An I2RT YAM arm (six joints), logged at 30 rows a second.
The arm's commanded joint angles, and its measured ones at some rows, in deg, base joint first. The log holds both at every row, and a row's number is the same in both.
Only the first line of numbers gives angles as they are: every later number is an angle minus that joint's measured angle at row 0.
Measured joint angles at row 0: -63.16 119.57 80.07 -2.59 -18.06 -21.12
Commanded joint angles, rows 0 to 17: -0.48 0.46 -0.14 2.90 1.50 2.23; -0.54 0.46 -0.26 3.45 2.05 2.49; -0.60 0.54 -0.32 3.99 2.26 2.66; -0.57 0.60 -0.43 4.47 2.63 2.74; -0.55 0.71 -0.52 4.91 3.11 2.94; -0.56 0.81 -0.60 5.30 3.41 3.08; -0.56 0.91 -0.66 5.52 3.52 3.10; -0.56 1.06 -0.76 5.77 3.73 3.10; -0.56 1.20 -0.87 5.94 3.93 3.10; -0.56 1.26 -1.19 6.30 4.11 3.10; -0.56 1.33 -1.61 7.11 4.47 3.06; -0.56 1.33 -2.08 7.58 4.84 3.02; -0.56 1.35 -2.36 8.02 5.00 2.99; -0.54 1.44 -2.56 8.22 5.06 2.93; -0.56 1.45 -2.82 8.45 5.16 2.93; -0.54 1.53 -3.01 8.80 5.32 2.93; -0.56 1.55 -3.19 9.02 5.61 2.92; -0.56 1.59 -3.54 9.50 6.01 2.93
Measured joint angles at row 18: -0.17 0.76 -1.75 7.41 1.35 3.43
